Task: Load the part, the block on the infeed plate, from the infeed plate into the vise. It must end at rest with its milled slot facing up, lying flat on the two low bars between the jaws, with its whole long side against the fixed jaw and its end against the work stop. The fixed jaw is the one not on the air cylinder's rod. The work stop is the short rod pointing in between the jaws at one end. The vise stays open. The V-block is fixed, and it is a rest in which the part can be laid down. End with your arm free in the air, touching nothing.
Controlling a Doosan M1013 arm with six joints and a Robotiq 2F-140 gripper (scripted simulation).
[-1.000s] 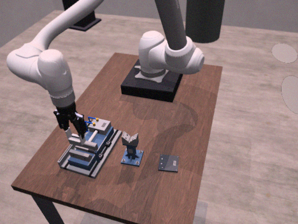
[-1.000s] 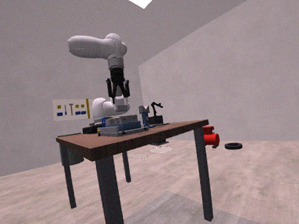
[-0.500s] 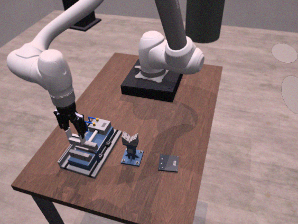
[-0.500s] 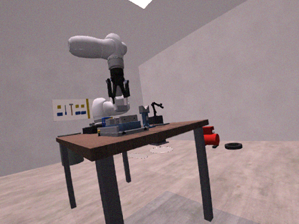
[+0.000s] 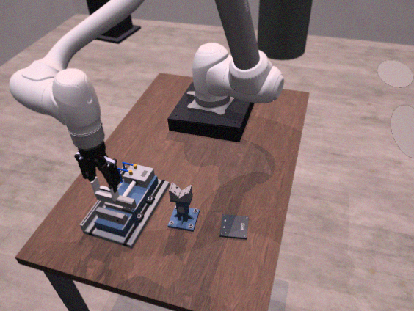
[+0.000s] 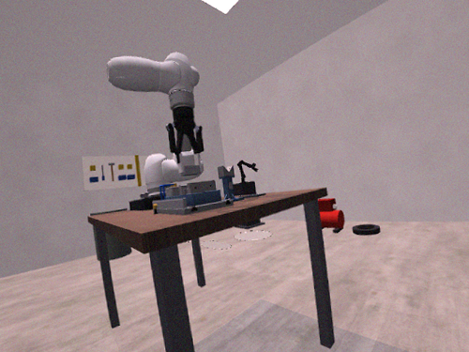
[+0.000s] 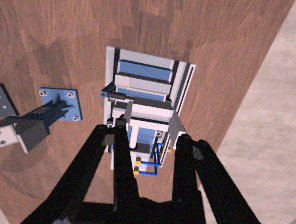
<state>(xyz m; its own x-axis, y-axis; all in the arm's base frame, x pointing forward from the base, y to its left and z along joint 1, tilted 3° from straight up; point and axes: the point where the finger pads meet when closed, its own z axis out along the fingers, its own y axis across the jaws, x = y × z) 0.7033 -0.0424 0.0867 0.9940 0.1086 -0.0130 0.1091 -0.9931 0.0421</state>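
The part lies 20 mm below my hand. Also, from my hand: fixed jaw: 30 mm ahead, 20 mm to the left, 90 mm below; work stop: 10 mm behind, 70 mm to the left, 80 mm below; moving jaw: 40 mm behind, 20 mm to the left, 90 mm below.
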